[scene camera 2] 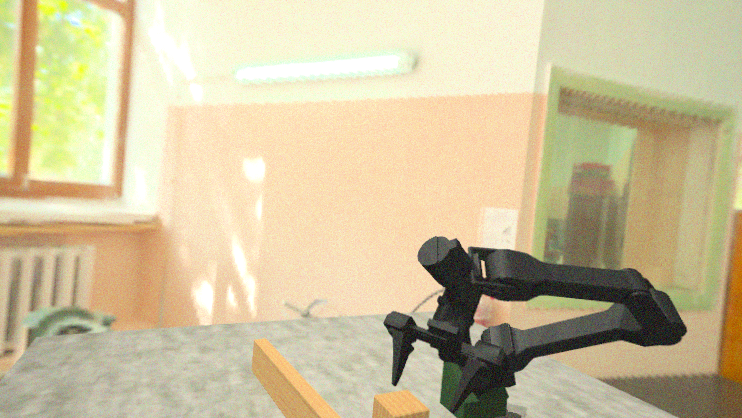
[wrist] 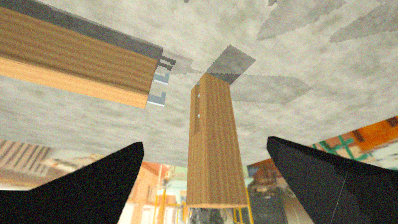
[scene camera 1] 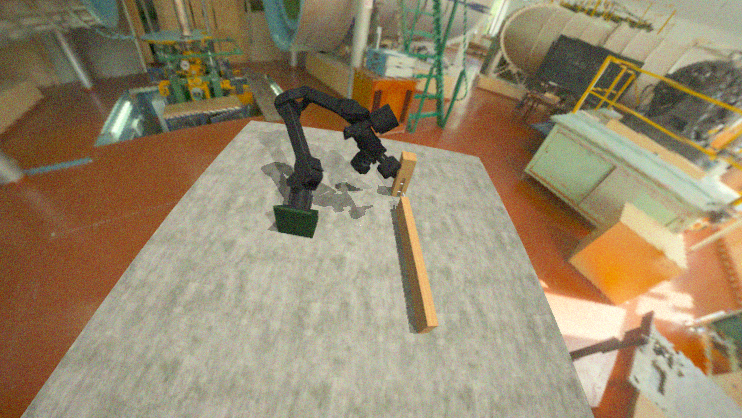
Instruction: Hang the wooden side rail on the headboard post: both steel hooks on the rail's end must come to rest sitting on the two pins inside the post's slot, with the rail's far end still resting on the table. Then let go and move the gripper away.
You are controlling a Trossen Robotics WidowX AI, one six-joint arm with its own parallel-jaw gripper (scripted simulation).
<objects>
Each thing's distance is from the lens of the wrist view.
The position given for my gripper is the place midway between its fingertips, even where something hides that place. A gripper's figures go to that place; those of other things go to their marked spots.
my gripper (wrist: 206, 145): 11 cm
headboard post (wrist: 215, 179): 16 cm
</objects>
